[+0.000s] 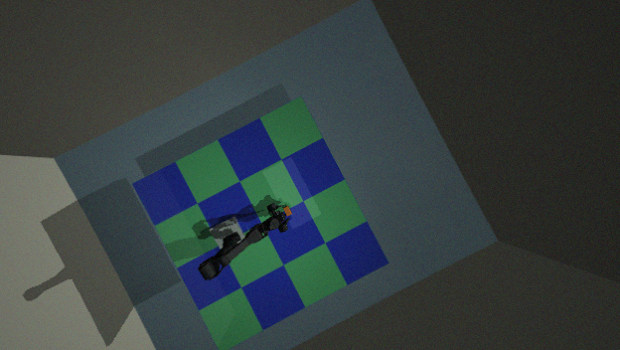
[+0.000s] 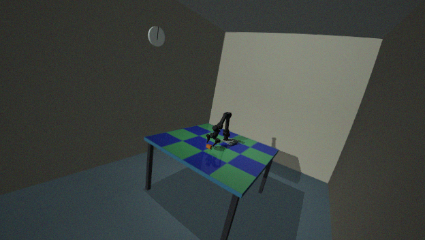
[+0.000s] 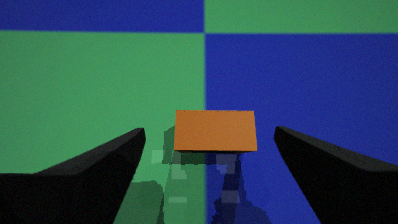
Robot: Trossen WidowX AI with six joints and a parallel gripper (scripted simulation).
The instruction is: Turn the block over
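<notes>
Now: gripper tip 3 cm above the orange block.
</notes>
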